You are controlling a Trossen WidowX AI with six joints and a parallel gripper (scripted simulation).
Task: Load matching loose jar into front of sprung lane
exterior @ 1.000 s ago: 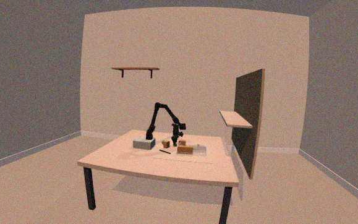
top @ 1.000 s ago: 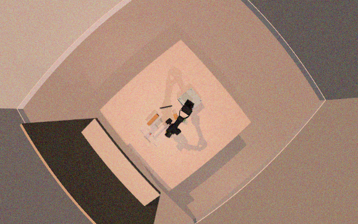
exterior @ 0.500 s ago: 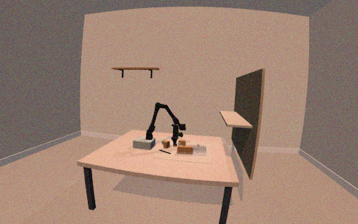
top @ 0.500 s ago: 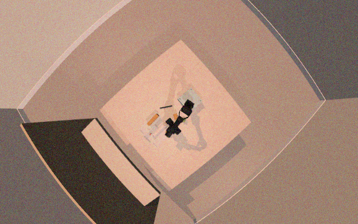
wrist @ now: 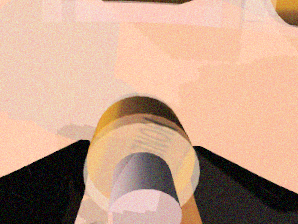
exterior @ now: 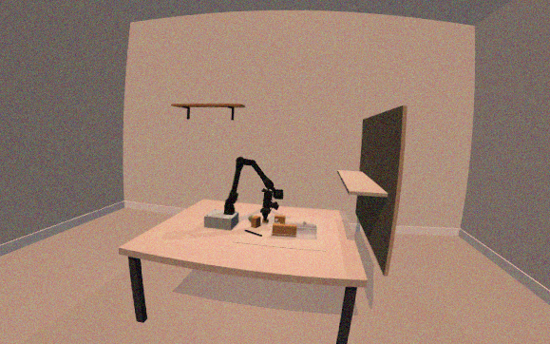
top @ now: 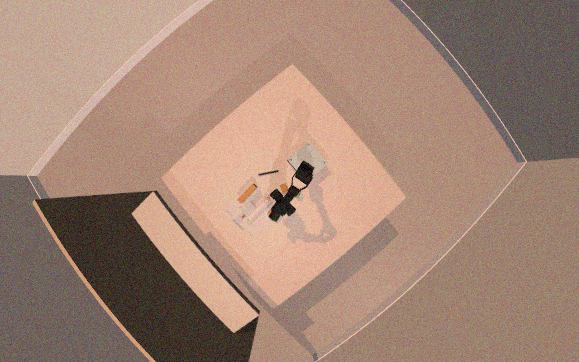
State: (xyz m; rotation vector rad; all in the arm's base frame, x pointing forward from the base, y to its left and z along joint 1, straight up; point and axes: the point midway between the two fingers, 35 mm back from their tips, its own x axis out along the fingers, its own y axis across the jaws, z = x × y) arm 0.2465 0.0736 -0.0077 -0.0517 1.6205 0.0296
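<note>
The pusher lane is 24 cm ahead of my gripper tip, 8 cm to the right of it and 2 cm below it. From my gripper tip the other things lie so: shelf 59 cm ahead, 6 cm to the right, 33 cm above; black stick 4 cm behind, 21 cm to the right, 3 cm below.
</note>
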